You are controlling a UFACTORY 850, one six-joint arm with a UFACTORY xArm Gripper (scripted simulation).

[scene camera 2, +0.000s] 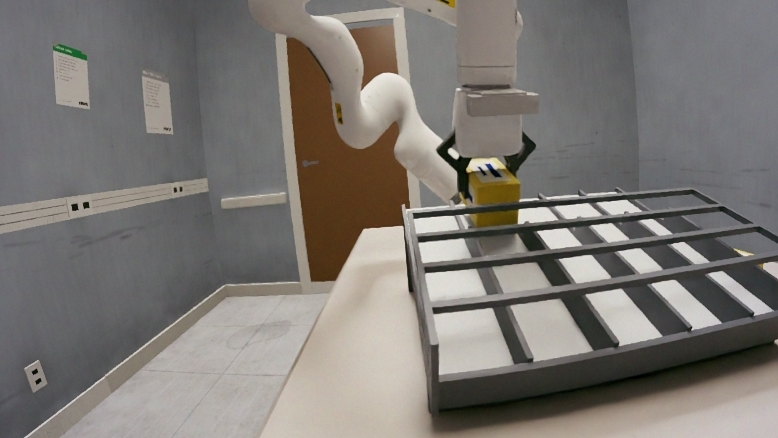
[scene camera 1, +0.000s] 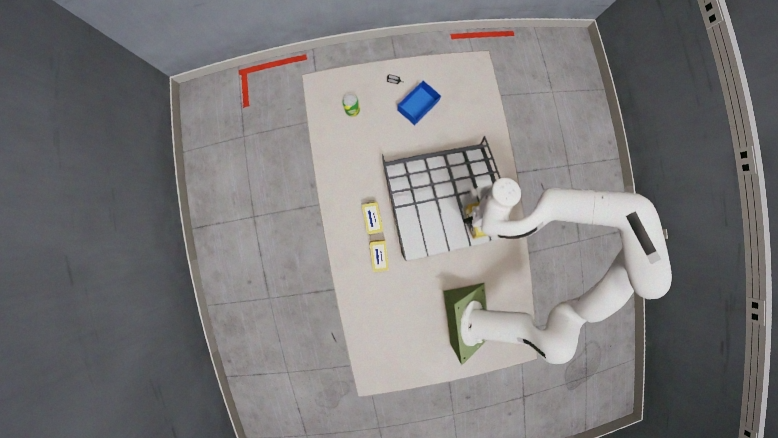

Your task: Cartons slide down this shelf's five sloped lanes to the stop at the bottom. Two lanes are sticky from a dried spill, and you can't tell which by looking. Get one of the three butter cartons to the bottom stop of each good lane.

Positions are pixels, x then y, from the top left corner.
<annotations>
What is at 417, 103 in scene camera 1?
A blue bin.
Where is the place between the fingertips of the gripper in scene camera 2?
486, 194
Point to a yellow butter carton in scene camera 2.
At 489, 181
</annotations>
